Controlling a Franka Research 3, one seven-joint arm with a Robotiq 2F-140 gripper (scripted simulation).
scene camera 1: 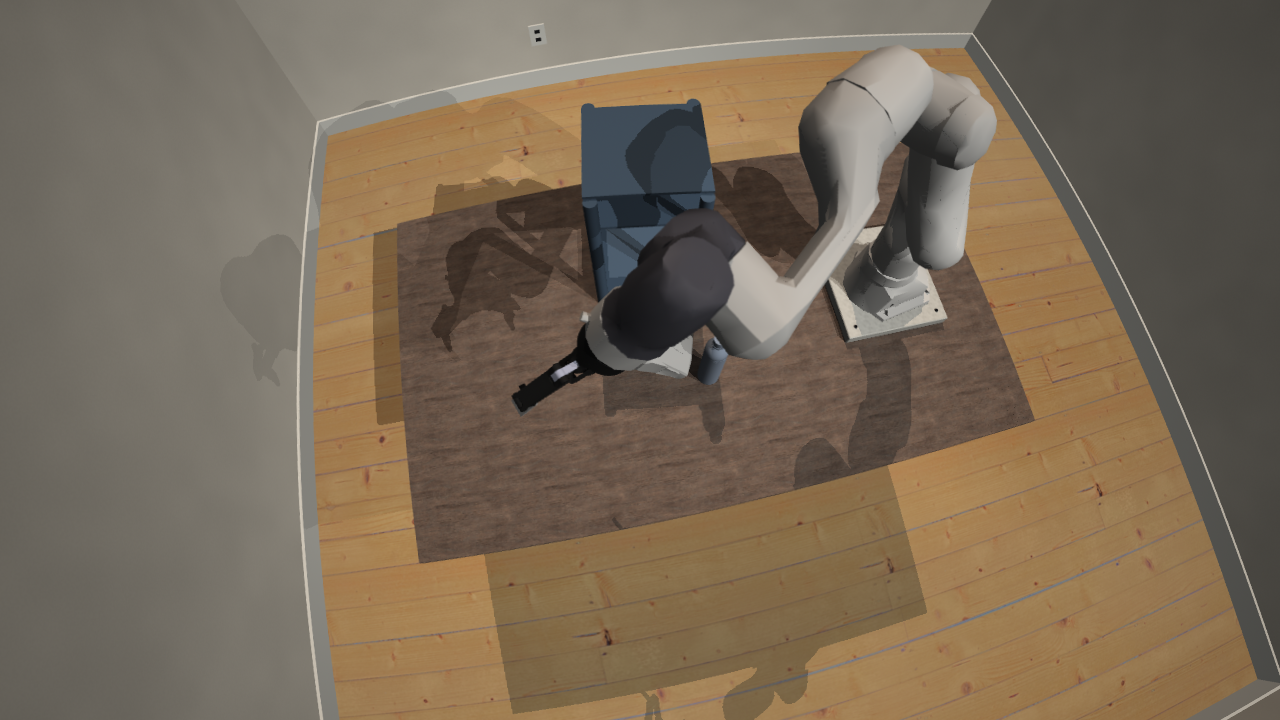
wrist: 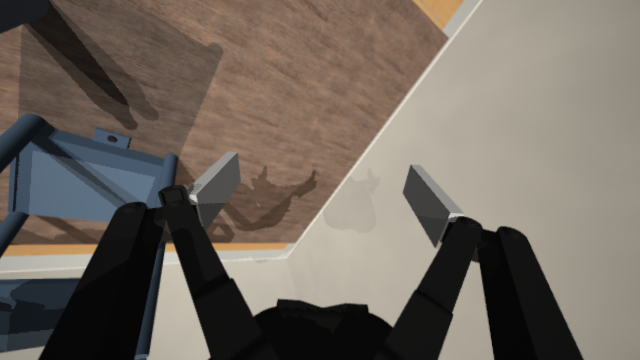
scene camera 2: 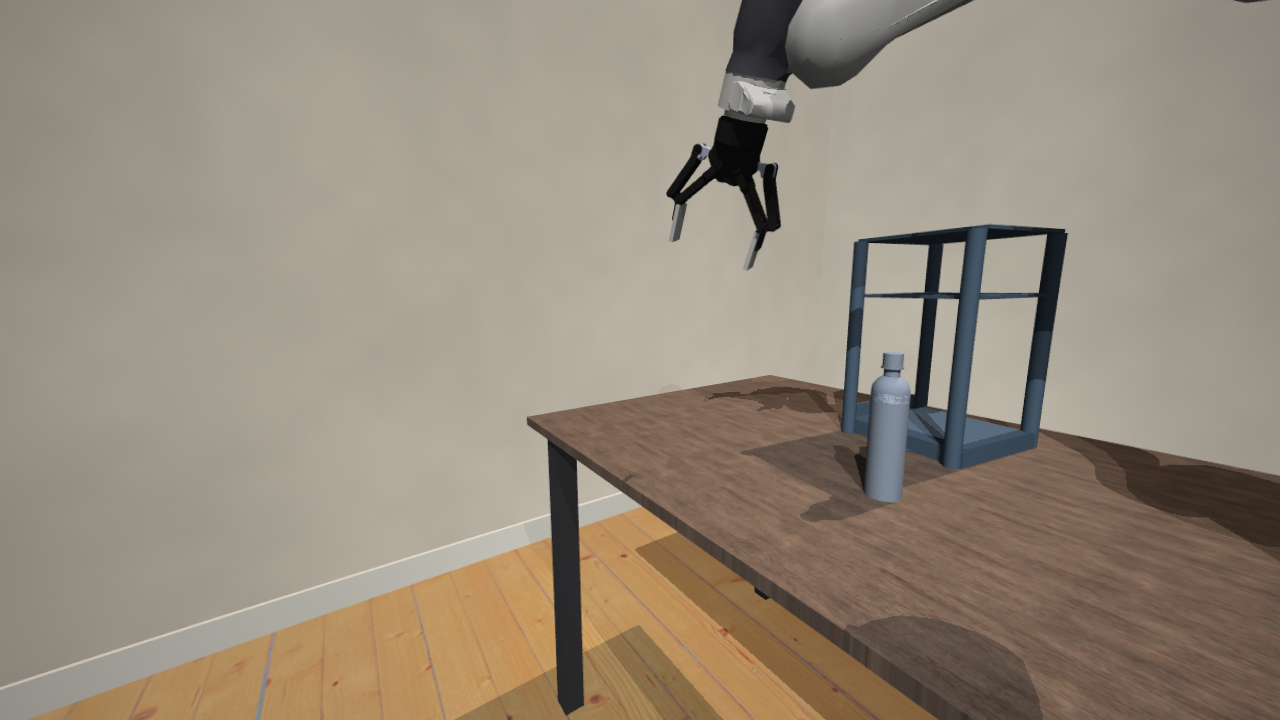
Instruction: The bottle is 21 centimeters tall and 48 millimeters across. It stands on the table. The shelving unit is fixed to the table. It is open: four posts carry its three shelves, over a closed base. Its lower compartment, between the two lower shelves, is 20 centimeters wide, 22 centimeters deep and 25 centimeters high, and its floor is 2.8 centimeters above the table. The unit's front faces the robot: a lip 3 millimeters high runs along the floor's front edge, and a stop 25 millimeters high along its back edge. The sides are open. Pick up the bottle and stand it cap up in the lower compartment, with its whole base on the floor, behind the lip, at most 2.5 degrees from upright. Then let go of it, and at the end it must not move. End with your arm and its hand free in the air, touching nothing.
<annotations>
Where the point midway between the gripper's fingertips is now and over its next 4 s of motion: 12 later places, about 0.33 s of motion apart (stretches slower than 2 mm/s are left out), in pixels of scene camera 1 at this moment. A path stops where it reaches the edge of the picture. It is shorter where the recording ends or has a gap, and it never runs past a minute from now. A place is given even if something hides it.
My gripper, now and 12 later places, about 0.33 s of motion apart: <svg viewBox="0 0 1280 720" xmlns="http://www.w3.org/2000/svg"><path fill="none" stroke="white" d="M558 384L568 378L572 376L583 370L595 364L637 342L682 322L719 310L729 308L730 309L727 310L720 302L715 291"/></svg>
</annotations>
